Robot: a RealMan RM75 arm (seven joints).
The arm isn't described. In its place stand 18 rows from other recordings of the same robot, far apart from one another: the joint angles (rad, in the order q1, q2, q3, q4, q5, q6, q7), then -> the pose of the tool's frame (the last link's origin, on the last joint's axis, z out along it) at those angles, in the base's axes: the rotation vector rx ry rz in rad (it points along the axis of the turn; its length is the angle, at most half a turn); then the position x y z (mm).
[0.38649, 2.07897, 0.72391, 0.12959, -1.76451, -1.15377, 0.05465] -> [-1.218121 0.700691 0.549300 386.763 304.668 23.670]
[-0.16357, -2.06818, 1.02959, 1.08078, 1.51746, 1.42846, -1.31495] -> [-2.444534 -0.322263 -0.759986 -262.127 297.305 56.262]
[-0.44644, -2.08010, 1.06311, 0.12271, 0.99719, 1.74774, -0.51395] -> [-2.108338 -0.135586 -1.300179 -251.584 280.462 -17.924]
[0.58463, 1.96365, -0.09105, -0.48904, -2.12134, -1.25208, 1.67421] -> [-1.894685 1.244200 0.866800 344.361 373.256 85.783]
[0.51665, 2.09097, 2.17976, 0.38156, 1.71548, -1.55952, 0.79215] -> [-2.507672 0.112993 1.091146 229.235 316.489 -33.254]
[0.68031, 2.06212, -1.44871, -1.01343, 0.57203, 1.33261, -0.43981] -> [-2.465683 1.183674 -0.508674 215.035 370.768 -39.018]
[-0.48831, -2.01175, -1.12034, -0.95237, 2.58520, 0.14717, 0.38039] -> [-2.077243 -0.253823 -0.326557 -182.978 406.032 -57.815]
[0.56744, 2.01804, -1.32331, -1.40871, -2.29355, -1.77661, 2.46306] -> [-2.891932 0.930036 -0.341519 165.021 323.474 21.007]
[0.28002, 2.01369, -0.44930, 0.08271, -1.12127, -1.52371, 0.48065] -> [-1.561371 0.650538 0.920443 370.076 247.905 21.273]
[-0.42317, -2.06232, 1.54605, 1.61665, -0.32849, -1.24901, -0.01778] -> [-2.021163 -1.137684 0.117172 -176.345 367.000 31.096]
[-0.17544, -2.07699, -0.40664, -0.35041, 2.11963, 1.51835, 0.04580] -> [-1.654290 -0.353198 -0.858551 -304.081 226.639 -44.355]
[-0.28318, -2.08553, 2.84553, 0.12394, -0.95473, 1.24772, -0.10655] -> [-1.990645 -0.448076 -0.570886 -344.812 244.757 -68.857]
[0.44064, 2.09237, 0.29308, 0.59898, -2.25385, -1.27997, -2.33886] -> [-0.989439 -1.625276 -0.359700 176.790 264.850 -116.491]
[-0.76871, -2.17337, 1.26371, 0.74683, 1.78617, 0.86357, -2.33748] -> [-2.397166 -1.361678 -0.707713 -126.946 418.444 -76.754]
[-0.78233, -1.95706, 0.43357, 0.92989, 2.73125, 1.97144, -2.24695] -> [-2.623213 -1.599602 0.041980 -250.171 346.295 94.646]
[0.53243, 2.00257, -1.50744, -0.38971, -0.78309, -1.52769, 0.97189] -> [-2.465346 0.313588 1.355943 201.355 330.492 -15.962]
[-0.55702, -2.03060, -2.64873, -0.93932, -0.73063, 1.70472, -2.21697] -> [-2.398935 -1.587030 -0.369961 -291.783 331.426 70.498]
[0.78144, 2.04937, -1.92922, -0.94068, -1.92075, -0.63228, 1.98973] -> [-2.744762 0.038980 0.068234 101.838 386.476 -119.910]
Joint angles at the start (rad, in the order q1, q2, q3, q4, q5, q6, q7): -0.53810 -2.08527 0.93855 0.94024 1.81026 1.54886 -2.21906
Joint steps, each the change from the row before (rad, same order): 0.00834 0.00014 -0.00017 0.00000 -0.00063 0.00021 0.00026; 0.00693 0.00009 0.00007 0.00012 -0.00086 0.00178 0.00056; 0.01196 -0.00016 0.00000 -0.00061 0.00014 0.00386 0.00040; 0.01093 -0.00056 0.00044 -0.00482 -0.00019 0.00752 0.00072; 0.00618 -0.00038 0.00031 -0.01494 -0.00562 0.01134 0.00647; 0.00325 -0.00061 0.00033 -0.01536 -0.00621 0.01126 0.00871; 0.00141 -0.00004 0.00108 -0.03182 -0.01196 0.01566 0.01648; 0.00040 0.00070 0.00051 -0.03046 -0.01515 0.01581 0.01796; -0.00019 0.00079 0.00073 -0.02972 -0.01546 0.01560 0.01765; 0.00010 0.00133 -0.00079 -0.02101 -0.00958 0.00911 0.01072; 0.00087 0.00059 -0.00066 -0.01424 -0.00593 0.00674 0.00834; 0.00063 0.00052 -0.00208 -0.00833 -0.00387 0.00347 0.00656
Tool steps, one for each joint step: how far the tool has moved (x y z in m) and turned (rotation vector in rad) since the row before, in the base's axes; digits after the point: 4 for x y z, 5 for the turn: -0.0029 -0.0016 0.0001 0.00034 -0.00052 0.00802; -0.0022 -0.0016 0.0001 -0.00088 -0.00088 0.00531; -0.0041 -0.0029 -0.0002 -0.00353 -0.00094 0.01008; -0.0039 -0.0036 -0.0011 -0.00947 -0.00359 0.00959; -0.0028 -0.0037 -0.0022 -0.01419 -0.01134 0.00450; -0.0016 -0.0031 -0.0023 -0.01299 -0.01185 -0.00006; -0.0022 -0.0043 -0.0042 -0.02083 -0.02139 -0.00007; -0.0014 -0.0038 -0.0032 -0.01639 -0.02368 -0.00310; -0.0010 -0.0036 -0.0029 -0.01493 -0.02404 -0.00369; -0.0013 -0.0023 -0.0016 -0.00872 -0.01561 0.00102; -0.0011 -0.0018 -0.0012 -0.00582 -0.01049 0.00043; -0.0008 -0.0009 -0.0003 -0.00047 -0.00655 0.00014
